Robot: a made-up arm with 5 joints. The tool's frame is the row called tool.
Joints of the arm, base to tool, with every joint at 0 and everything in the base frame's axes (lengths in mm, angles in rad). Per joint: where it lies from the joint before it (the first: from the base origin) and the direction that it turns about. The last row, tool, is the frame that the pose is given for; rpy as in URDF.
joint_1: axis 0 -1 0 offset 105.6 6.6 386.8
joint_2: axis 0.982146 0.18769 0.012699 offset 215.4 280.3 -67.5
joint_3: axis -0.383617 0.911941 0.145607 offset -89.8 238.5 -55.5
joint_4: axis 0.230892 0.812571 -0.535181 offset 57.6 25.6 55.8
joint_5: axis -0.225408 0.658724 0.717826 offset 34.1 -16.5 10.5
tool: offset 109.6 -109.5 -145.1 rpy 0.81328 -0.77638 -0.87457
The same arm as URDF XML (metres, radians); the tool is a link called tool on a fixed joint. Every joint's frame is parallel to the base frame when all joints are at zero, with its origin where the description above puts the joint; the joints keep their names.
<robot name="arm">
  <link name="base_link"/>
  <link name="link1"/>
  <link name="link2"/>
  <link name="link3"/>
  <link name="link4"/>
  <link name="link5"/>
  <link name="tool"/>
  <joint name="joint_1" type="continuous">
    <parent link="base_link"/>
    <child link="link1"/>
    <origin xyz="0.1056 0.0066 0.3868"/>
    <axis xyz="0 -1 0"/>
  </joint>
  <joint name="joint_2" type="continuous">
    <parent link="link1"/>
    <child link="link2"/>
    <origin xyz="0.2154 0.2803 -0.0675"/>
    <axis xyz="0.982143 0.187708 0.012701"/>
  </joint>
  <joint name="joint_3" type="continuous">
    <parent link="link2"/>
    <child link="link3"/>
    <origin xyz="-0.0898 0.2385 -0.0555"/>
    <axis xyz="-0.383617 0.911941 0.145607"/>
  </joint>
  <joint name="joint_4" type="continuous">
    <parent link="link3"/>
    <child link="link4"/>
    <origin xyz="0.0576 0.0256 0.0558"/>
    <axis xyz="0.230892 0.812571 -0.535181"/>
  </joint>
  <joint name="joint_5" type="continuous">
    <parent link="link4"/>
    <child link="link5"/>
    <origin xyz="0.0341 -0.0165 0.0105"/>
    <axis xyz="-0.225408 0.658724 0.717826"/>
  </joint>
  <joint name="tool_fixed" type="fixed">
    <parent link="link5"/>
    <child link="tool"/>
    <origin xyz="0.1096 -0.1095 -0.1451" rpy="0.8133 -0.7764 -0.8746"/>
  </joint>
</robot>

